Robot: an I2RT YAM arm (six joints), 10 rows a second.
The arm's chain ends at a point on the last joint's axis. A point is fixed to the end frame.
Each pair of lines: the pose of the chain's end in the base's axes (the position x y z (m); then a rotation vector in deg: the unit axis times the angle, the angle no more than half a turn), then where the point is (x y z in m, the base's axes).
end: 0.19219 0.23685 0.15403 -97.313 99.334 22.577
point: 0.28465 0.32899 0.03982
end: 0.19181 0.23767 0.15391 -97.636 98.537 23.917
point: 0.28209 0.33272 0.04035
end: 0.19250 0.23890 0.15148 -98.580 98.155 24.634
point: 0.28043 0.33518 0.03711
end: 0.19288 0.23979 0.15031 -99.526 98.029 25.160
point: 0.27861 0.33660 0.03472
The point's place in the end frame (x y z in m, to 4 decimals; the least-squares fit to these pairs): 0.0095 -0.0526 0.1650
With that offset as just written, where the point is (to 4 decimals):
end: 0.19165 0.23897 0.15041 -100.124 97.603 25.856
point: 0.2756 0.3371 0.0346
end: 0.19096 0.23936 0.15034 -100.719 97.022 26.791
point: 0.2727 0.3393 0.0345
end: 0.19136 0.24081 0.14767 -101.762 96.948 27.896
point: 0.2697 0.3417 0.0303
